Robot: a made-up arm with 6 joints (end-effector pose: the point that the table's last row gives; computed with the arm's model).
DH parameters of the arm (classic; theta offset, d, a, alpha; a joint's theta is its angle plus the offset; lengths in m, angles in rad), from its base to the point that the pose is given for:
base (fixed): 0 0.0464 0 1.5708
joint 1: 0 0.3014 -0.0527 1.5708
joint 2: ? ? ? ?
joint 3: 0 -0.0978 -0.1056 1.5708
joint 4: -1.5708 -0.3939 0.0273 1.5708
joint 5: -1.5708 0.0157 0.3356 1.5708
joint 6: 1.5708 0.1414 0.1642 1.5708
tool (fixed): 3.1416 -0.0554 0 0
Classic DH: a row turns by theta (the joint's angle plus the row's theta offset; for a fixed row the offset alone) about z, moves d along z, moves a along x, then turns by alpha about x.
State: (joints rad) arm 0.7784 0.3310 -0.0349 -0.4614 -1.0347 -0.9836
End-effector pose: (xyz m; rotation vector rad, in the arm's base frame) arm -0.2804 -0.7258 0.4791 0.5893 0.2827 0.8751
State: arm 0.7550 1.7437 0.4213 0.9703 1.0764 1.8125
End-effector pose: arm -0.3728 -0.4306 0.4894 -1.5917 -0.1049 -1.8303
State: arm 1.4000 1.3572 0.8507 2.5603 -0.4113 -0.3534
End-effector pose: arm -0.3194 -0.0036 0.3987 -1.5909 0.5717 0.8440
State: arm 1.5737 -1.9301 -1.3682 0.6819 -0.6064 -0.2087
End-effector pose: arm -0.5318 0.4434 -0.2957 -1.1738 -0.5723 -0.1423
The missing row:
joint 2: 0 -0.0055 0.3223 -1.5708
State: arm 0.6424 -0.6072 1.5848 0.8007 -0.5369 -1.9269
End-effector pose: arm -0.0380 -0.6637 -0.4471 0.2224 -0.2239 1.3605
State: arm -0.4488 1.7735 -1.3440 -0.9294 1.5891 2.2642
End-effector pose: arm 0.2933 -1.1434 0.3105 -0.3030 -1.1387 0.1158
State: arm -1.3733 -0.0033 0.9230 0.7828 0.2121 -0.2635
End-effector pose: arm 0.1383 -0.1021 0.5684 -0.2773 0.7580 -0.7752
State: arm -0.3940 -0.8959 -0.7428 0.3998 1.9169 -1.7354
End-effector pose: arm -0.0594 0.5668 0.3096 -2.5575 0.8104 -0.7028
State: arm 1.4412 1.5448 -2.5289 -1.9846 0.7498 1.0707
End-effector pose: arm 0.4227 -1.0722 0.0000 2.3508 -2.0242 0.4212
